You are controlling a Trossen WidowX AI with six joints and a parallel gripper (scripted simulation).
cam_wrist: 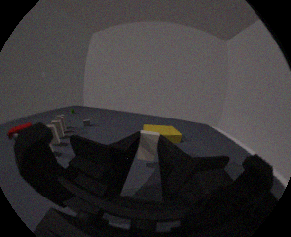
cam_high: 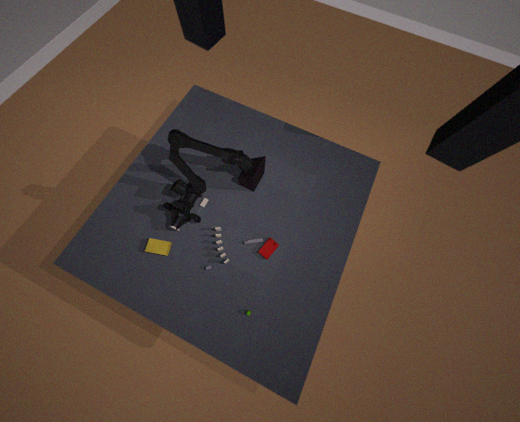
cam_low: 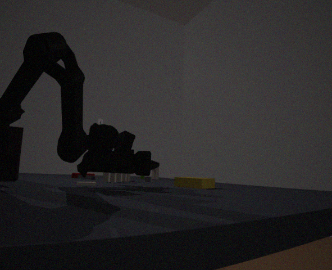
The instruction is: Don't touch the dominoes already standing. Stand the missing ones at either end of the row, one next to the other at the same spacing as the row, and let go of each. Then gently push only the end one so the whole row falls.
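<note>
The yellow block lies 12 cm ahead of my gripper tip, 5 cm below it and 2 cm to the right of it. From my gripper tip the other things lie so: red block 44 cm to the left, 18 cm behind, 6 cm below; then grey bar 36 cm to the left, 17 cm behind, 6 cm below; then small green cube 52 cm to the left, 12 cm ahead, 5 cm below.
</note>
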